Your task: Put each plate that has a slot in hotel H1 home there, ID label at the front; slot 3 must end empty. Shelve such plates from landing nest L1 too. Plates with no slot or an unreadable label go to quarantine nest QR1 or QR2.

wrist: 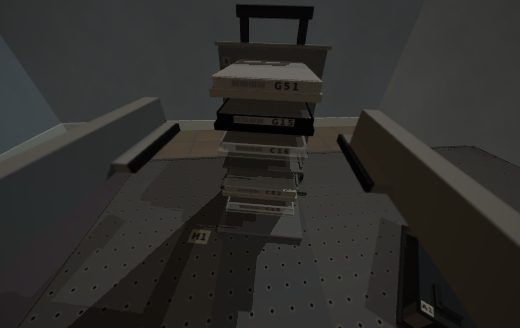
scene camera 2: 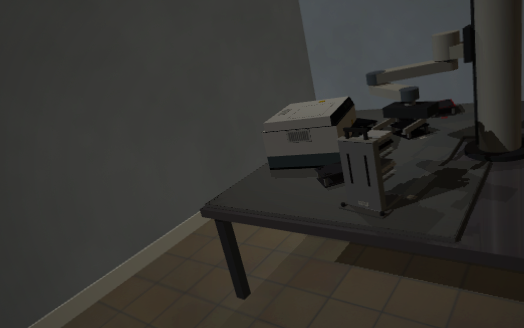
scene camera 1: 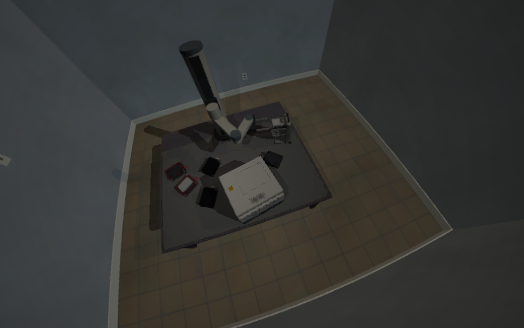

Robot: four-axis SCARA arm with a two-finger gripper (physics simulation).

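Pixels of known places: gripper, fingertip midpoint: (wrist: 257,119) (scene camera 2: 387,131) (scene camera 1: 268,123); arm's base, origin of the base link: (scene camera 2: 499,150).
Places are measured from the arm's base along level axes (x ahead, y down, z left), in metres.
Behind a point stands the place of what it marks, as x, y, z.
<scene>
Hotel H1 (scene camera 1: 288,131) @(0.390, -0.184, 0.592) (scene camera 2: 357,175) @(0.332, -0.144, 0.618) (wrist: 320,60) @(0.380, -0.257, 0.577) stands upright on the table. In the wrist view, from the top, it holds a pale plate G51 (wrist: 267,85) @(0.293, -0.251, 0.465), a black plate G15 (wrist: 265,122) @(0.293, -0.222, 0.465) and a clear plate C16 (wrist: 263,149) @(0.293, -0.195, 0.466). Below an empty shelf (wrist: 263,163) @(0.299, -0.157, 0.495) sit a pale plate (wrist: 260,192) @(0.292, -0.138, 0.466), apparently C51, and a clear plate (wrist: 260,207) @(0.292, -0.112, 0.466) with a blurred label. My gripper (scene camera 1: 268,125) @(0.282, -0.239, 0.431) (scene camera 2: 392,131) @(0.282, -0.239, 0.431) (wrist: 257,119) @(0.282, -0.239, 0.431) is open and empty, in front of the hotel, fingers spread wider than the plates. A red-framed nest (scene camera 1: 193,180) @(0.536, -0.075, -0.388) holds a white plate (scene camera 1: 186,185) @(0.558, -0.077, -0.446). L1's label is unreadable.
A large white instrument (scene camera 1: 251,187) @(0.838, -0.259, 0.114) (scene camera 2: 305,140) @(0.735, -0.155, 0.284) stands on the table (scene camera 1: 175,232) @(0.921, -0.013, -0.610) (scene camera 2: 280,212) @(0.628, -0.013, 0.711). A black nest marked A1 (scene camera 1: 272,159) @(0.558, -0.063, 0.372) (wrist: 411,280) @(0.496, -0.018, 0.396) is between it and the hotel. Two black nests (scene camera 1: 210,166) @(0.430, -0.063, -0.205) (scene camera 1: 208,197) @(0.728, -0.063, -0.268) and another red-framed nest (scene camera 1: 175,171) @(0.365, -0.063, -0.552) lie beyond the instrument.
</scene>
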